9 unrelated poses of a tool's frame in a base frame.
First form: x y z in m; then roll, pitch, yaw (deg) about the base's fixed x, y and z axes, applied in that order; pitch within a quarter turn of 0, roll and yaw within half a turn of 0.
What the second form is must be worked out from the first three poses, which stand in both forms.
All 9 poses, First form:
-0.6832 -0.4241 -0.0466 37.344 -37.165 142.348
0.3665 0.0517 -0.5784 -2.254 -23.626 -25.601
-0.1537 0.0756 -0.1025 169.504 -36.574 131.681
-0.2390 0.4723 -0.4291 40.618 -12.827 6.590
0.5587 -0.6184 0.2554 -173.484 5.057 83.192
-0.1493 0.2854 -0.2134 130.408 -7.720 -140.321
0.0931 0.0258 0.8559 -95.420 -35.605 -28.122
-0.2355 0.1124 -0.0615 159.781 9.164 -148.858
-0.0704 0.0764 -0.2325 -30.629 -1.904 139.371
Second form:
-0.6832 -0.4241 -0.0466 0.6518 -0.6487 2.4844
0.3665 0.0517 -0.5784 -0.0393 -0.4124 -0.4468
-0.1537 0.0756 -0.1025 2.9584 -0.6383 2.2983
-0.2390 0.4723 -0.4291 0.7089 -0.2239 0.1150
0.5587 -0.6184 0.2554 -3.0279 0.0883 1.4520
-0.1493 0.2854 -0.2134 2.2760 -0.1347 -2.4491
0.0931 0.0258 0.8559 -1.6654 -0.6214 -0.4908
-0.2355 0.1124 -0.0615 2.7887 0.1599 -2.5981
-0.0704 0.0764 -0.2325 -0.5346 -0.0332 2.4325

